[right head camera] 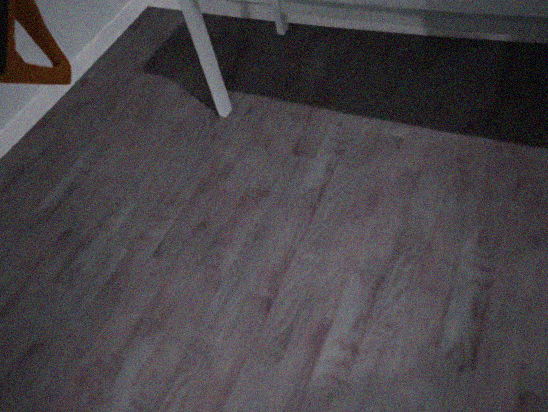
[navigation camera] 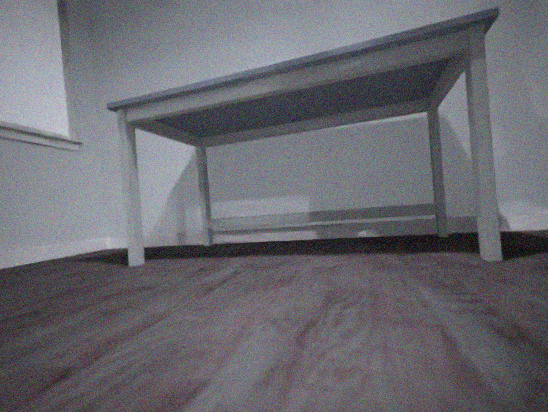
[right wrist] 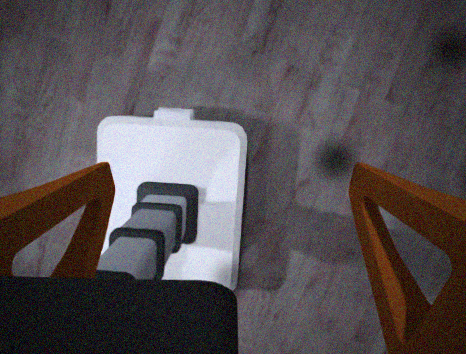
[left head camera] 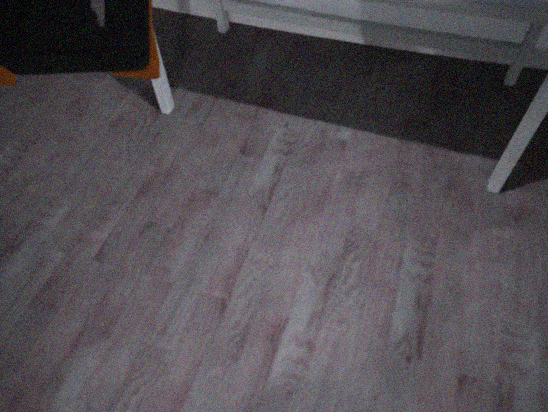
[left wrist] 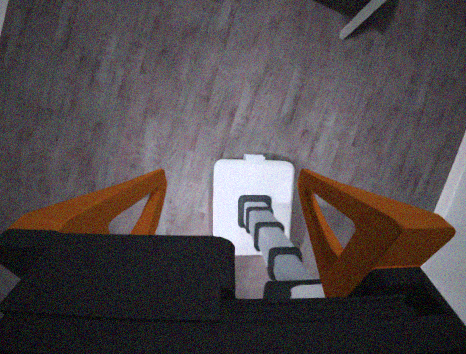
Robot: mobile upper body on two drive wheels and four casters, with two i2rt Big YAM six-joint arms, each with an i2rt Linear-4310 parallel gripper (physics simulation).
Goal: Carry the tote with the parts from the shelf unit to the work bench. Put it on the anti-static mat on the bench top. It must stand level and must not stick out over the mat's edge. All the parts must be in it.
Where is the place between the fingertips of my right gripper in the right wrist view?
232, 176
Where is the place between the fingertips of my left gripper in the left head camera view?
85, 72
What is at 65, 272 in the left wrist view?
My left gripper.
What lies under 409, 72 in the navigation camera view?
A work bench.
